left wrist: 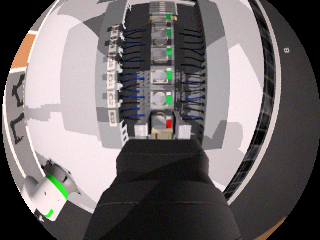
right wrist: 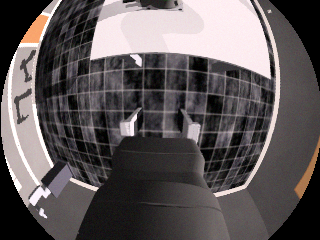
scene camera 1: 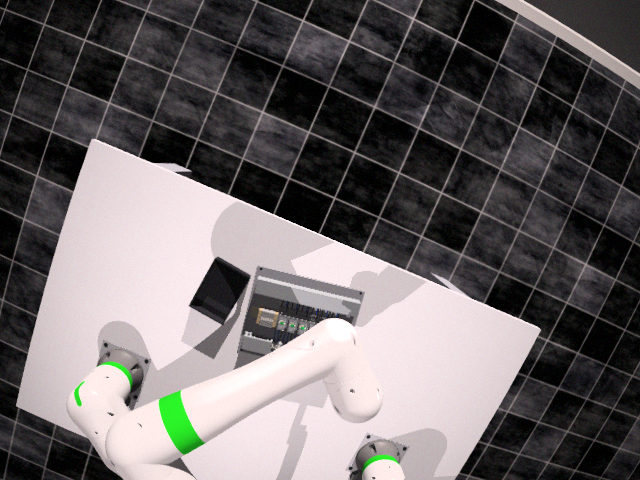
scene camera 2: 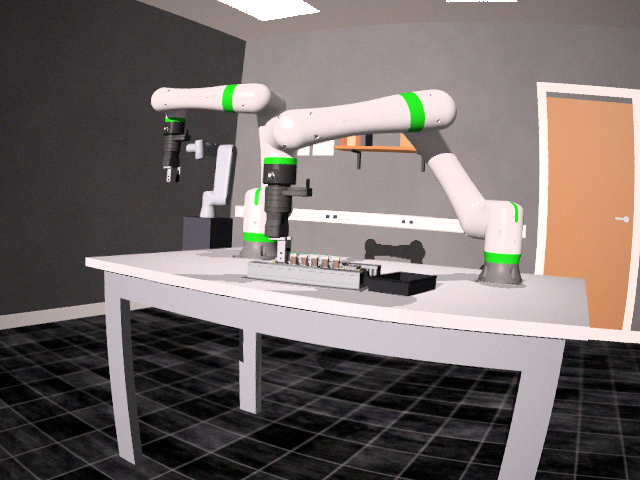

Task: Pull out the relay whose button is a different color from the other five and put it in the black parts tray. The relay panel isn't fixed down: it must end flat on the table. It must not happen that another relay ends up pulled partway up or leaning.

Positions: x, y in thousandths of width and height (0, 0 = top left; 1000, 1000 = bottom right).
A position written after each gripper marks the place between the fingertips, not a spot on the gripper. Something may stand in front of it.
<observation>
In view: the left gripper (scene camera 2: 443, 545), the right gripper (right wrist: 502, 481), a grey relay panel (scene camera 1: 540, 630) and a black parts tray (scene camera 1: 345, 599).
The grey relay panel also shows in the left wrist view (left wrist: 667, 319). The black parts tray is seen too in scene camera 2 (scene camera 2: 624, 591). The left gripper is seen too in the left wrist view (left wrist: 508, 494). The right wrist view misses the grey relay panel: it is out of frame. The right wrist view does not show the black parts tray: it is out of frame.
</observation>
